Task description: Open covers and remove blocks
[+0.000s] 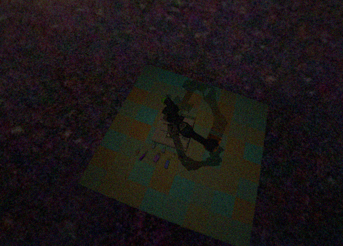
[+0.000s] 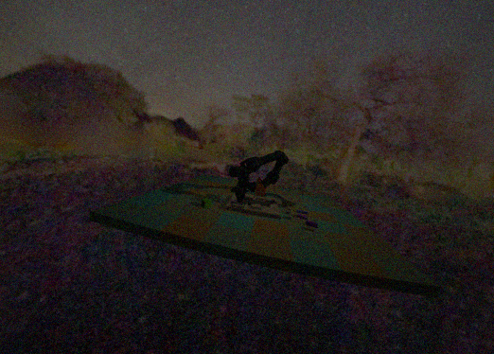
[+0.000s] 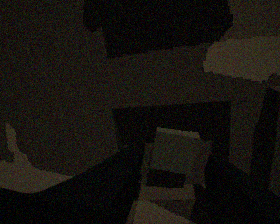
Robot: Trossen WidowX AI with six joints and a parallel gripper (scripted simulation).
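Right now my gripper tip is 50 mm short of the cyan block, 170 mm to the left of it and 20 mm above it. Round my gripper tip: green block: 130 mm ahead, 160 mm to the right.
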